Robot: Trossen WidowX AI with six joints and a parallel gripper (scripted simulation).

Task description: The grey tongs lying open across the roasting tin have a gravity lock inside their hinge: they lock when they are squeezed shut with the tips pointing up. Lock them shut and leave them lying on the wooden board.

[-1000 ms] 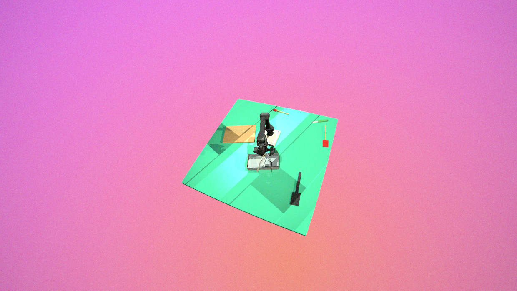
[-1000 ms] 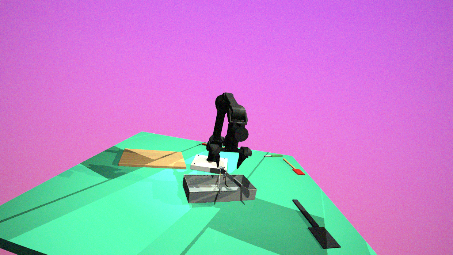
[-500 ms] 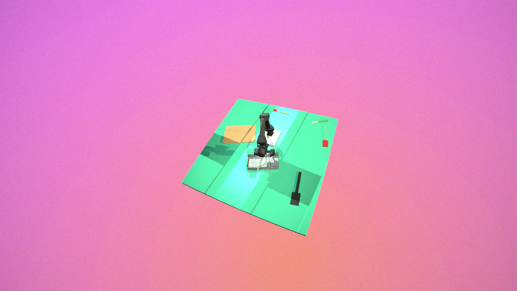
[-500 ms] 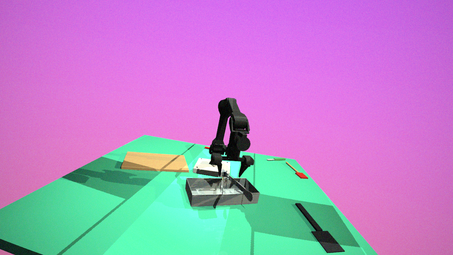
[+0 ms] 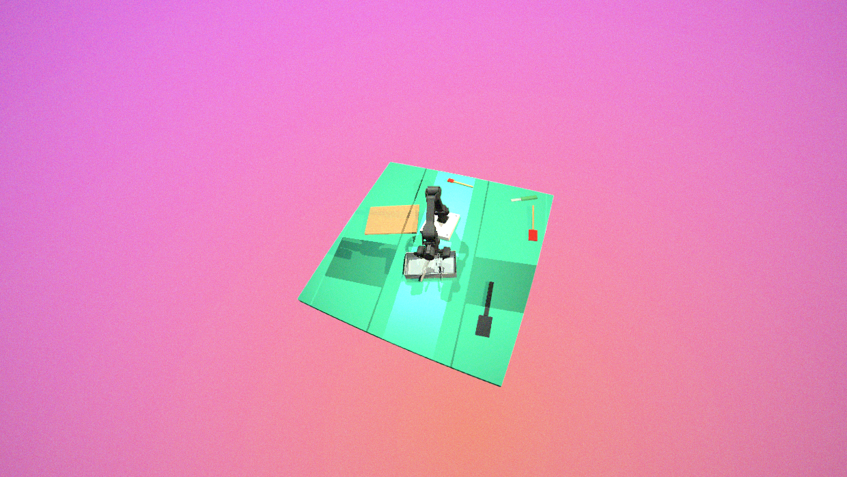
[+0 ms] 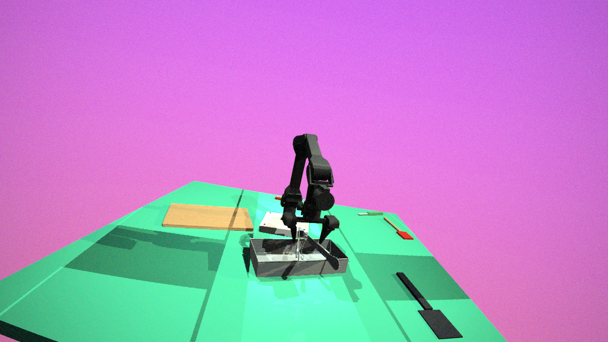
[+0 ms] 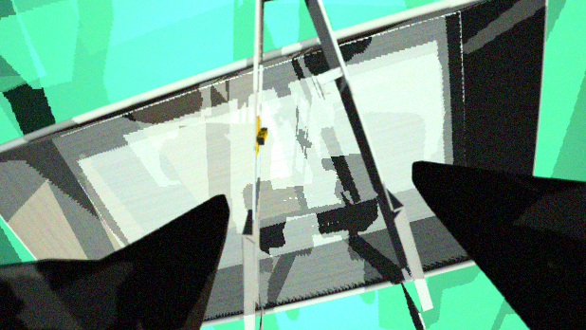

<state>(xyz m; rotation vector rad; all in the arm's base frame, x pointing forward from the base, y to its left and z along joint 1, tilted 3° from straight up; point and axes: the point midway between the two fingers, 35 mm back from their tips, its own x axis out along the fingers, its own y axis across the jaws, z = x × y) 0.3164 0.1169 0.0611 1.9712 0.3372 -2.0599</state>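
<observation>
My gripper tip is 30 mm short of the grey roasting tin, 20 mm to the left of it and 40 mm above it. Round my gripper tip: wooden board (190 mm behind, 440 mm to the right, 60 mm below); then black spatula (150 mm ahead, 390 mm to the left, 60 mm below); then red spatula (500 mm behind, 440 mm to the left, 60 mm below).
</observation>
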